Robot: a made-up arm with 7 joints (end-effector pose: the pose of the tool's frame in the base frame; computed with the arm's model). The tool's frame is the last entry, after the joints.
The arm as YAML. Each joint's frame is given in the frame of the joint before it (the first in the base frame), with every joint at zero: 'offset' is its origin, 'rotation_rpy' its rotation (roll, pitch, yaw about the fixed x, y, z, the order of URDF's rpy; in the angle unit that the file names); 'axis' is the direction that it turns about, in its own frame. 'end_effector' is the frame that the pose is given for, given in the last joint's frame.
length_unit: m
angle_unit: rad
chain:
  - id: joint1
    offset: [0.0, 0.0, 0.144]
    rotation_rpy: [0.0, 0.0, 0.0]
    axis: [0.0, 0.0, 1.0]
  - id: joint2
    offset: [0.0, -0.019, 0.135]
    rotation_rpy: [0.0, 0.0, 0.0]
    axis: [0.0, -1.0, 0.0]
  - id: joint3
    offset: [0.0, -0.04, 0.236]
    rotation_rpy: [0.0, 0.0, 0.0]
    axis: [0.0, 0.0, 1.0]
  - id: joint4
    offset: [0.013, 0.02, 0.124]
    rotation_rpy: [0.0, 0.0, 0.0]
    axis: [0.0, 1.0, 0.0]
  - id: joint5
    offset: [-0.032, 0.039, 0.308]
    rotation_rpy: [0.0, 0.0, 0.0]
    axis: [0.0, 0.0, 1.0]
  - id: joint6
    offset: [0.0, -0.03, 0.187]
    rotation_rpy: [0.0, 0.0, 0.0]
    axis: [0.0, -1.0, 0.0]
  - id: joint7
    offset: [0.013, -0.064, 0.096]
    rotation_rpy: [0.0, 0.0, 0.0]
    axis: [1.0, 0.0, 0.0]
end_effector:
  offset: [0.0, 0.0, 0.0]
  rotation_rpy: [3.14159, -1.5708, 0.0]
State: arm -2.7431 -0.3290 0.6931 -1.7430 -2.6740 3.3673 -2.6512
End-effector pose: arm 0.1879 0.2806 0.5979 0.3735 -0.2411 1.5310
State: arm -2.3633 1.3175 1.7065 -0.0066 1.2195 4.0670 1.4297
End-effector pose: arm 0.5737 0.5404 0.3769 1.0732 -0.5939 -0.7359
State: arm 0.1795 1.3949 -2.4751 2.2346 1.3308 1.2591 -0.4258
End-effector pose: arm -0.0106 -0.2823 -0.0694 0.4952 2.0559 -0.5482
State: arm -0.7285 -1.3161 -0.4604 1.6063 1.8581 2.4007 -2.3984
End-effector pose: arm 0.1057 -0.4199 -0.0442 1.9732 -0.4276 -0.8973
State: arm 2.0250 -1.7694 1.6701 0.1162 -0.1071 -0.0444 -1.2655
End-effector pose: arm -0.4066 0.8304 0.0618 0.0988 -1.6116 0.8654
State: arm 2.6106 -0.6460 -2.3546 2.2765 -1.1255 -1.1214 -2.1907
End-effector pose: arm 0.3885 0.1674 0.5656 -1.5836 -1.0949 2.2915
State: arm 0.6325 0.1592 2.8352 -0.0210 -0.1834 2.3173 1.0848
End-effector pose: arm 0.0425 -0.0657 1.0851 0.3669 0.5630 1.2112
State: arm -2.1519 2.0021 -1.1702 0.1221 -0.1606 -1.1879 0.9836
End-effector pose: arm 0.2753 0.7652 -0.0822 -1.2631 -1.0692 2.6648
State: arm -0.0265 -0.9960 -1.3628 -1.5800 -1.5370 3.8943 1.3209
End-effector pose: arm 0.1584 0.3301 0.4751 -0.1074 2.5653 -0.8144
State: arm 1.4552 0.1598 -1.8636 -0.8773 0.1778 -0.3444 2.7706
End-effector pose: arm -0.3469 0.0144 1.0379 -0.0238 1.0915 -0.5863
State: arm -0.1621 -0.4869 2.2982 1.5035 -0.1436 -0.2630 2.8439
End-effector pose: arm -0.0650 0.4280 0.8107 2.8255 -1.0609 -0.3576
